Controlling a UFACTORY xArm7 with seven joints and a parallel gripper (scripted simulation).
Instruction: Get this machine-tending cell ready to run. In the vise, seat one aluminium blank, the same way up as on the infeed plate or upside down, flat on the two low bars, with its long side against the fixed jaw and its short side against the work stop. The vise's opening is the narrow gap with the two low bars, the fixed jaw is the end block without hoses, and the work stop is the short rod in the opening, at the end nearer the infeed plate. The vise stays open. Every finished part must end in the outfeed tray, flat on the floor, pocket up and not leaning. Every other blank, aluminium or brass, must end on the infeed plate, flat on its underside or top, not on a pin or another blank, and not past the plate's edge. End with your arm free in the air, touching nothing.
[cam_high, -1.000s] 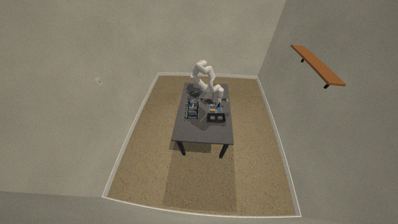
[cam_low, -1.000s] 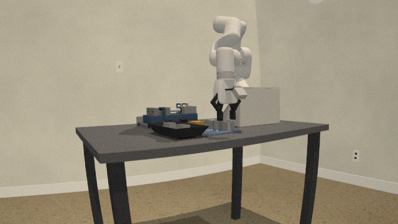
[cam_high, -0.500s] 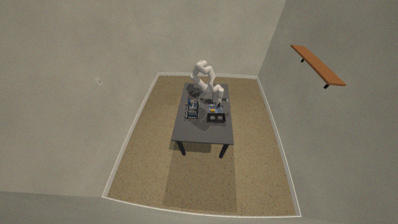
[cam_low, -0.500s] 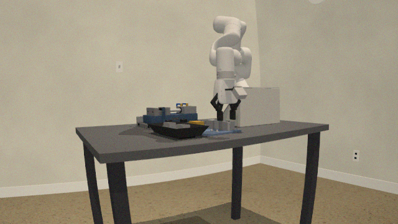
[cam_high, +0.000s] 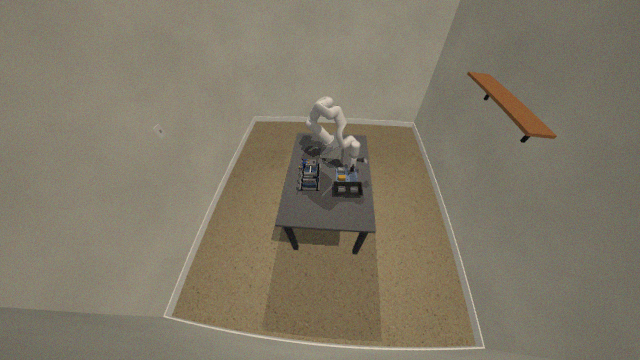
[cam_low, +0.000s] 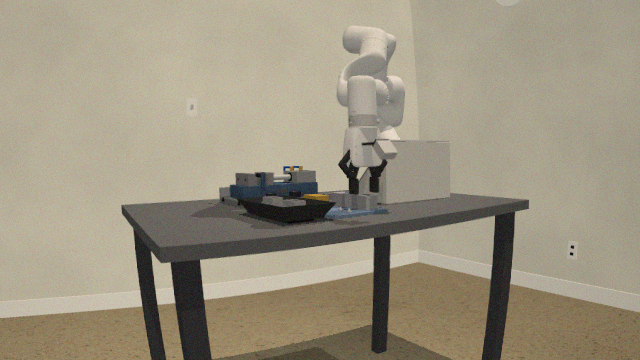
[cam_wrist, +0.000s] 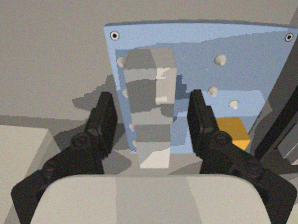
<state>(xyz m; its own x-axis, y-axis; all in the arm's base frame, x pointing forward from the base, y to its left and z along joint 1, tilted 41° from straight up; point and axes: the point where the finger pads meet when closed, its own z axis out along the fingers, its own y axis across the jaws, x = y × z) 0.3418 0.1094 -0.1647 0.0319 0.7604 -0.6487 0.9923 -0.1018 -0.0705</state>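
The grey aluminium blank lies 40 mm below my hand. The rest, counted from my hand: brass blank (90 mm ahead, 90 mm to the right, 40 mm below); then black work stop rod (120 mm ahead, 330 mm to the right, 30 mm above); then blue vise (50 mm ahead, 370 mm to the right, 20 mm below).
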